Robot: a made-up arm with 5 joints.
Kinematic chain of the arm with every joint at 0, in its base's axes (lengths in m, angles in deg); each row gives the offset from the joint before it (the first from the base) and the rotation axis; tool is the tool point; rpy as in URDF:
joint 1: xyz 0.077 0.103 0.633 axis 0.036 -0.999 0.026
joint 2: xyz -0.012 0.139 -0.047 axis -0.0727 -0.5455 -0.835
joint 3: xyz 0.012 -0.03 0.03 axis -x
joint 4: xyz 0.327 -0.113 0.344 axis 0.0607 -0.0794 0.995
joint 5: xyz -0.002 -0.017 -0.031 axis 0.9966 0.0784 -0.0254
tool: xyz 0.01 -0.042 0.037 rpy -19.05 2 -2.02
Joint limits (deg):
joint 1: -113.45..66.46
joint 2: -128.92..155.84
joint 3: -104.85..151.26
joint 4: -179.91..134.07
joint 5: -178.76..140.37
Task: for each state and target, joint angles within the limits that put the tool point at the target. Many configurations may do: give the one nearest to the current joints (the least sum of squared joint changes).
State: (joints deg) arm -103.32 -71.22 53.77 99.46 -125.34
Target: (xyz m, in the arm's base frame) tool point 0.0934 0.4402 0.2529
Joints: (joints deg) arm -113.45 -38.62 35.73 91.93 -164.89
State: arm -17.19 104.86 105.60 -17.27 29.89
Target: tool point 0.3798 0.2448 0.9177
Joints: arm -10.36 70.62 93.76 -39.86 37.31
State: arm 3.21 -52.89 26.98 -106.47 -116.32
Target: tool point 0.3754 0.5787 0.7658
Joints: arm 2.87 -46.44 48.78 -107.44 -160.18
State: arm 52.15 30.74 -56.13 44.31 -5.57
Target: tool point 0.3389 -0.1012 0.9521
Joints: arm 34.14 -5.22 -37.40 19.80 16.45
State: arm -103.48 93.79 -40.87 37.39 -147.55
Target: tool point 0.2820 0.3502 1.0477
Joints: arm -107.25 130.60 -28.79 37.26 -140.01
